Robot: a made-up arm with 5 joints.
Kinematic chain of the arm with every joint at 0, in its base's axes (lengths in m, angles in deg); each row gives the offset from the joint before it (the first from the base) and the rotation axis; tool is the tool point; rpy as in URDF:
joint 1: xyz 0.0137 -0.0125 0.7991 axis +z
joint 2: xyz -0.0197 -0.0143 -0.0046 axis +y
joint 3: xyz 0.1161 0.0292 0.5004 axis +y
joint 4: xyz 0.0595 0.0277 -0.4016 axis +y
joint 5: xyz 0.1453 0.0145 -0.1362 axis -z
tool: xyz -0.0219 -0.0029 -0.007 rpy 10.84 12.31 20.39
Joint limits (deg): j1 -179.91..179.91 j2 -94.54..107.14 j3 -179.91..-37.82 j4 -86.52..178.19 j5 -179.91..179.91
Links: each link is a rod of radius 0.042 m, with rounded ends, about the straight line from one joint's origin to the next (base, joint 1, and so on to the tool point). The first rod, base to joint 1, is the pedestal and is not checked.
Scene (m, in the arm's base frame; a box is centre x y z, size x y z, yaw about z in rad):
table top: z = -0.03
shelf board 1: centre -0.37 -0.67 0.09 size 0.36 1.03 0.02 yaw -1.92
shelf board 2: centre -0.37 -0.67 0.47 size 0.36 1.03 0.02 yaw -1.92
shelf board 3: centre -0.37 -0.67 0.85 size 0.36 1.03 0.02 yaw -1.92
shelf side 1: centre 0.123 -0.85 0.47 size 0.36 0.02 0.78 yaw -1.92
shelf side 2: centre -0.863 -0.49 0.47 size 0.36 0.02 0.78 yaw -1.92
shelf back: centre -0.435 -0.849 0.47 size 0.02 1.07 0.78 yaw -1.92
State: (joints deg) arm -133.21 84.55 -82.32 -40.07 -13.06
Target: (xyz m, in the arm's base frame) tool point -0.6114 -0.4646 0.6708
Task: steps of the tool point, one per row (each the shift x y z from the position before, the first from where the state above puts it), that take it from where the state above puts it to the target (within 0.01 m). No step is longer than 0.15 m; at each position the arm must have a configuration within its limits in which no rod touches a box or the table.
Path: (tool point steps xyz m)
1: 0.0177 0.0797 -0.0123
2: 0.0284 0.0772 -0.0001
3: 0.0372 0.0719 0.0125
4: -0.0844 0.0076 0.1229
5: -0.0597 0.0334 0.1305
6: -0.0292 0.0517 0.1311
7: -0.0491 -0.1013 -0.0083
8: -0.0293 -0.1141 0.0083

